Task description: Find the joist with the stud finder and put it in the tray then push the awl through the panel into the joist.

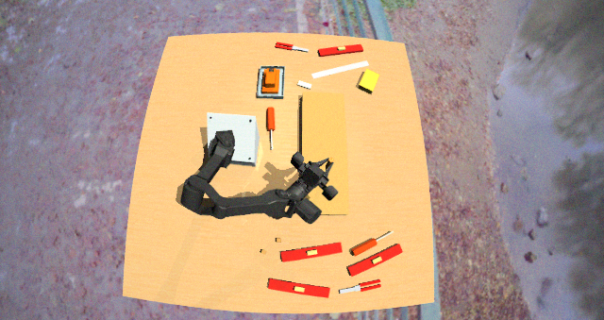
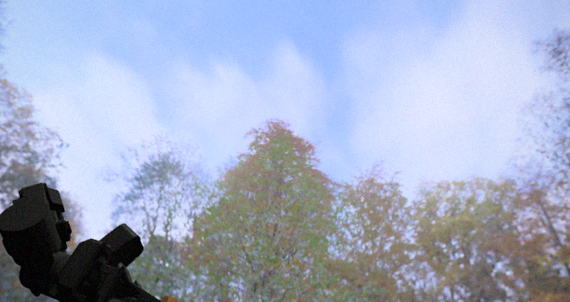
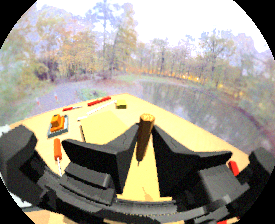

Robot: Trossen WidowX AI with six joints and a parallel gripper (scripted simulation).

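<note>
The awl lies 60 mm below my gripper tip. The rest, counted from my gripper tip: orange stud finder 450 mm to the left, 210 mm behind, 150 mm below; white cylinder 420 mm to the left, 200 mm below, 60 mm behind; grey tray 430 mm to the left, 210 mm behind, 190 mm below.
</note>
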